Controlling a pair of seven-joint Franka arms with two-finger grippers.
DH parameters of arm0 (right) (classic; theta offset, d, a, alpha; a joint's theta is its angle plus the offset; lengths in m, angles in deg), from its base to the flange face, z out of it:
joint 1: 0 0.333 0 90
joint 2: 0 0 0 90
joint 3: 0 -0.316 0.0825 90
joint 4: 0 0 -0.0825 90
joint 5: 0 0.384 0 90
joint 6: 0 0 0.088 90
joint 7: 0 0.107 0 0
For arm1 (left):
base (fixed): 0 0 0 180
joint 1: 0 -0.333 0 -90
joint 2: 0 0 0 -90
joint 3: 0 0.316 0.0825 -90
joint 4: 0 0 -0.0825 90
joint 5: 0 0.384 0 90
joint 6: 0 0 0.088 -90
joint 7: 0 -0.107 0 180
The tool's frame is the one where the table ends.
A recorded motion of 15 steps. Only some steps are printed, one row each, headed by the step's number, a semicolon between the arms.
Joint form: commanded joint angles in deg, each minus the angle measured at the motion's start. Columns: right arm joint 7, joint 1, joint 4, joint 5, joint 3, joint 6, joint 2; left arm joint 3, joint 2, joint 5, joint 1, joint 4, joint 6, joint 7.
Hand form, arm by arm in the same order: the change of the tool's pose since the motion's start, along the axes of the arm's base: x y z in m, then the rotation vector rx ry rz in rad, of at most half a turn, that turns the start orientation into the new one. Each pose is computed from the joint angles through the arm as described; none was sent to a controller.
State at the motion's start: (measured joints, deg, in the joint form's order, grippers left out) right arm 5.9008 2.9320 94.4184 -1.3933 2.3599 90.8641 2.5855; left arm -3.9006 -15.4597 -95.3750 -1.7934 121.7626 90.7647 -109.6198
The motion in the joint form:
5: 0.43 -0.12 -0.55 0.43 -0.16 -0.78 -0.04; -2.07 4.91 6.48 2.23 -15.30 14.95 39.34
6: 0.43 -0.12 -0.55 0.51 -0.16 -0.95 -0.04; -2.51 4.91 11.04 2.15 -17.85 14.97 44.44
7: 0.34 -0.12 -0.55 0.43 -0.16 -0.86 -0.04; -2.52 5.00 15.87 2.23 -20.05 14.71 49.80
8: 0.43 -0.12 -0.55 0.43 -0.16 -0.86 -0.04; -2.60 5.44 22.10 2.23 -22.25 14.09 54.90
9: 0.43 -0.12 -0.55 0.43 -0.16 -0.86 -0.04; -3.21 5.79 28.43 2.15 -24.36 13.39 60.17
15: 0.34 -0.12 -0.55 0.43 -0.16 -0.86 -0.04; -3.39 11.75 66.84 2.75 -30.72 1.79 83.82
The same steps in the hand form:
5: -0.0009 0.0012 0.0030 0.0071 0.0046 -0.0073; 0.0577 -0.0197 0.1436 0.1642 0.3302 0.0899
6: -0.0013 0.0013 0.0027 0.0085 0.0076 -0.0074; 0.0606 -0.0229 0.1596 0.2248 0.3600 0.0705
7: -0.0011 0.0012 0.0029 0.0072 0.0061 -0.0057; 0.0623 -0.0234 0.1732 0.2922 0.3984 0.0590
8: -0.0011 0.0012 0.0029 0.0071 0.0060 -0.0073; 0.0614 -0.0232 0.1887 0.3848 0.4221 0.0493
9: -0.0011 0.0012 0.0029 0.0071 0.0060 -0.0073; 0.0591 -0.0264 0.2025 0.4815 0.4500 0.0435
15: -0.0011 0.0012 0.0029 0.0072 0.0061 -0.0057; 0.0152 -0.0049 0.2632 1.1271 0.5812 0.1526

